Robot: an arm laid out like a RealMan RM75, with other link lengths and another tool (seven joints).
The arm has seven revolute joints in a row. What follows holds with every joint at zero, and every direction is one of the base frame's.
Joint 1 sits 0.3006 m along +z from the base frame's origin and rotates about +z.
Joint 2 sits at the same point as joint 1 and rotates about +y.
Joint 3 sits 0.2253 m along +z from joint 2 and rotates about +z.
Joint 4 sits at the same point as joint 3 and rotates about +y.
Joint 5 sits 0.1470 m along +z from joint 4 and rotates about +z.
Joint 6 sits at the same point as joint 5 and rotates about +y.
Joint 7 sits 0.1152 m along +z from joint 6 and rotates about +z.
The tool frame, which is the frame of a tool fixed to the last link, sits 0.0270 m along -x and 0.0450 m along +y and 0.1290 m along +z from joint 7; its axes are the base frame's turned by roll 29.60, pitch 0.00 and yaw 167.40 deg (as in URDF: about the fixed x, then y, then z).
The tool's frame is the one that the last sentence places.
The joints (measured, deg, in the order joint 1, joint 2, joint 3, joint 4, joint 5, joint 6, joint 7), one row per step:
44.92 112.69 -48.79 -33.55 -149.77 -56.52 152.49
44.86 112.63 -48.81 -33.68 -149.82 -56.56 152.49
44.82 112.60 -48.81 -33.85 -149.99 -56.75 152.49
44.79 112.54 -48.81 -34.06 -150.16 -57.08 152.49
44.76 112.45 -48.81 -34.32 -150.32 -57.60 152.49
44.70 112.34 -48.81 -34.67 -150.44 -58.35 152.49
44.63 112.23 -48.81 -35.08 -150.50 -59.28 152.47
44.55 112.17 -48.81 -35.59 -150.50 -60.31 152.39
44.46 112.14 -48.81 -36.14 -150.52 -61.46 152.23
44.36 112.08 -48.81 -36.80 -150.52 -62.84 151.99
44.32 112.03 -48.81 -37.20 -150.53 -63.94 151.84
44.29 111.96 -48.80 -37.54 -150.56 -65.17 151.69
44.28 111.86 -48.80 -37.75 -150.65 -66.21 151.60
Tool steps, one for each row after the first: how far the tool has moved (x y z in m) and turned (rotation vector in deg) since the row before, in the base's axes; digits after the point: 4 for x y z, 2 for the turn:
0.0005 0.0002 0.0008 0.06 -0.12 0.03
0.0005 -0.0003 0.0004 -0.10 -0.16 0.03
0.0003 -0.0005 0.0005 -0.18 -0.14 0.03
0.0001 -0.0009 0.0004 -0.29 -0.11 0.02
-0.0001 -0.0014 0.0004 -0.41 -0.03 -0.01
-0.0004 -0.0018 0.0002 -0.52 0.06 -0.01
-0.0011 -0.0020 -0.0001 -0.58 0.13 0.08
-0.0012 -0.0026 -0.0005 -0.73 0.12 0.13
-0.0015 -0.0030 -0.0004 -0.87 0.13 0.21
-0.0012 -0.0027 -0.0007 -0.76 0.14 0.08
-0.0010 -0.0033 -0.0009 -0.91 0.17 0.01
-0.0004 -0.0030 -0.0007 -0.80 0.09 -0.06

